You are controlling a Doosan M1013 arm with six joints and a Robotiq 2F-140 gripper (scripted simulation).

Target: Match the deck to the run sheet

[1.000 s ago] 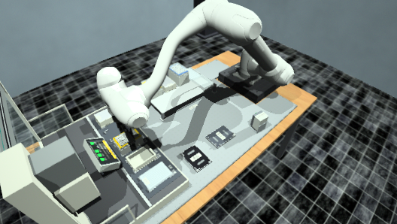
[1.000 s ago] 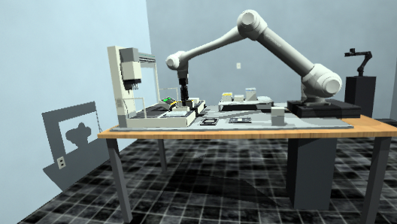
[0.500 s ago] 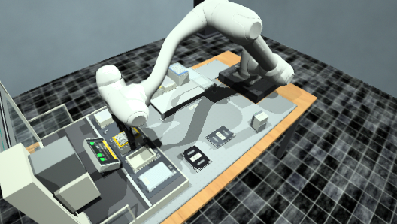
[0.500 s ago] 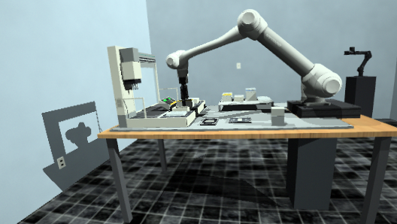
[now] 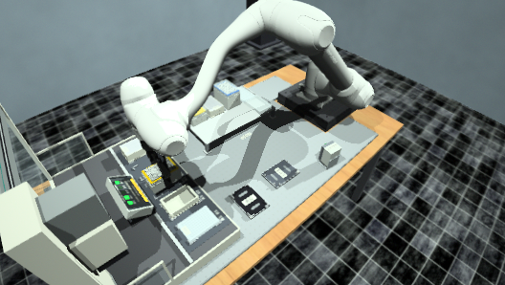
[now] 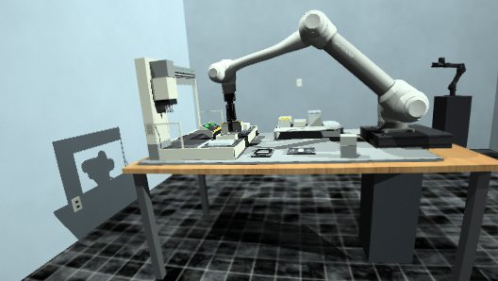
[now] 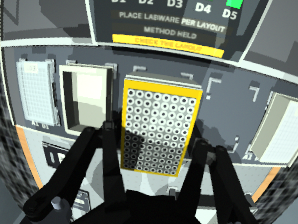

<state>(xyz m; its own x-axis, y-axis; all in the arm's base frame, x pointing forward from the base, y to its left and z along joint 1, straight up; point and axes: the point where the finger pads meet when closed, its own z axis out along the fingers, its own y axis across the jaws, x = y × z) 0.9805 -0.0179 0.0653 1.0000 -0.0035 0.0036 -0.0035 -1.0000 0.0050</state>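
Now: hand 120 mm to the right of the one-well reservoir and 50 mm above it. Round my hand: yellow-rimmed tip rack (10 mm behind, 10 mm to the right, 10 mm above); handler's head (280 mm ahead, 290 mm to the left, 270 mm above); white deep-well block (250 mm to the right, 40 mm below).
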